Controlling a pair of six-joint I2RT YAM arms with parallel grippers.
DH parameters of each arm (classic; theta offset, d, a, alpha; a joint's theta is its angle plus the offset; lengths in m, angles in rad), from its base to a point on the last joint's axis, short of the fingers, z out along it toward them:
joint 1: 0 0.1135 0.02 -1.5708
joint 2: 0 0 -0.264 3.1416
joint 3: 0.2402 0 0.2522 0
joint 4: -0.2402 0 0.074 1.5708
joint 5: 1.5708 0 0 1.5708
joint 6: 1.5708 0.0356 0 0
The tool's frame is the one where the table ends.
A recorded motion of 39 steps. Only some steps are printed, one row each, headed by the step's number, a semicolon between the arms.
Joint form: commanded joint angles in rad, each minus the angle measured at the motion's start. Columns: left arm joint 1, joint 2, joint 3, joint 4, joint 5, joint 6; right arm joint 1, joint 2, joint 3, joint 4, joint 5, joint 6.
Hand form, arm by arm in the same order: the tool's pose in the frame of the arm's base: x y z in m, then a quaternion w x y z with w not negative. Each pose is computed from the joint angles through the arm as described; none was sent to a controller.
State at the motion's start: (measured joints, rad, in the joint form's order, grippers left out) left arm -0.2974 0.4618 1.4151 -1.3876 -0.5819 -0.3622; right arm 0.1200 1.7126 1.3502 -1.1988 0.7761 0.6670
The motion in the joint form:
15: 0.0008 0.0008 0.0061 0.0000 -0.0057 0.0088; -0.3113 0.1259 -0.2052 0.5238 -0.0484 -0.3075
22: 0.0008 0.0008 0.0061 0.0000 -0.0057 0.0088; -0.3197 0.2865 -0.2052 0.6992 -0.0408 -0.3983
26: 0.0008 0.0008 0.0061 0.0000 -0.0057 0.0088; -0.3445 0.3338 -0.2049 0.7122 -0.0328 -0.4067
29: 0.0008 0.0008 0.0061 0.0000 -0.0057 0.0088; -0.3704 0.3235 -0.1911 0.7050 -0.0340 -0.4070
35: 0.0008 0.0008 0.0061 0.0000 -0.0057 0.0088; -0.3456 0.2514 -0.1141 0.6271 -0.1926 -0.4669
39: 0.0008 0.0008 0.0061 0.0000 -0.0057 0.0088; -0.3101 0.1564 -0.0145 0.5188 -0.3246 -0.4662
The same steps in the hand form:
15: -0.0233 0.0277 0.4232 0.56796 -0.17929 0.80059 0.06575; 0.3261 -0.0873 0.1591 0.12377 0.28742 0.88495 -0.34488
22: -0.0233 0.0277 0.4232 0.56796 -0.17929 0.80059 0.06575; 0.3456 -0.0943 0.1103 0.11336 0.25316 0.89332 -0.35361
26: -0.0233 0.0277 0.4232 0.56796 -0.17929 0.80059 0.06575; 0.3439 -0.1032 0.0949 0.09164 0.25494 0.89273 -0.36005
29: -0.0233 0.0277 0.4232 0.56796 -0.17929 0.80059 0.06575; 0.3439 -0.1128 0.1012 0.09477 0.26912 0.88812 -0.36034
35: -0.0233 0.0277 0.4232 0.56796 -0.17929 0.80059 0.06575; 0.3579 -0.1023 0.1393 0.12583 0.23847 0.91932 -0.28662
39: -0.0233 0.0277 0.4232 0.56796 -0.17929 0.80059 0.06575; 0.3664 -0.0863 0.1937 0.17446 0.22531 0.93311 -0.21935

